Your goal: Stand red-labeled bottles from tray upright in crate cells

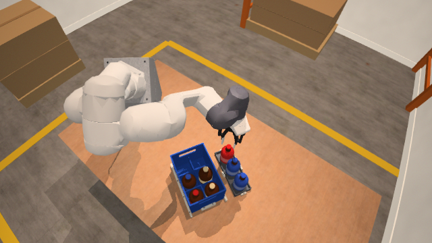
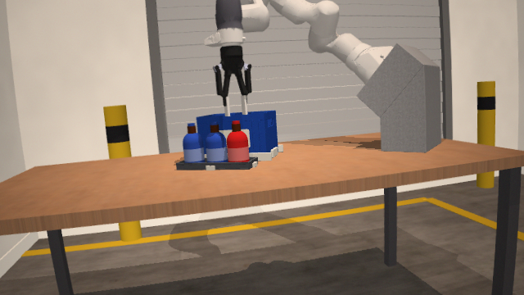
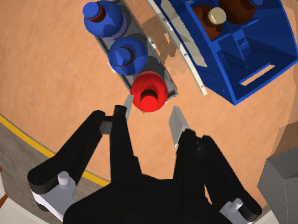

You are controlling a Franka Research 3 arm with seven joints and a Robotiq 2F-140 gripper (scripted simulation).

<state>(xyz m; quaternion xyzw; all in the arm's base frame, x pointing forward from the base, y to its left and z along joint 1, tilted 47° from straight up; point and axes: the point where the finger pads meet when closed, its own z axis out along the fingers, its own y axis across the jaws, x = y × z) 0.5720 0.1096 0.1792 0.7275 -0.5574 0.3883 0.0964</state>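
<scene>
My hand is 120 mm above the red-labeled bottle. The rest, counted from my hand: tray 200 mm below, 70 mm ahead, 60 mm to the right; then blue crate 210 mm to the right, 130 mm below, 70 mm behind.
</scene>
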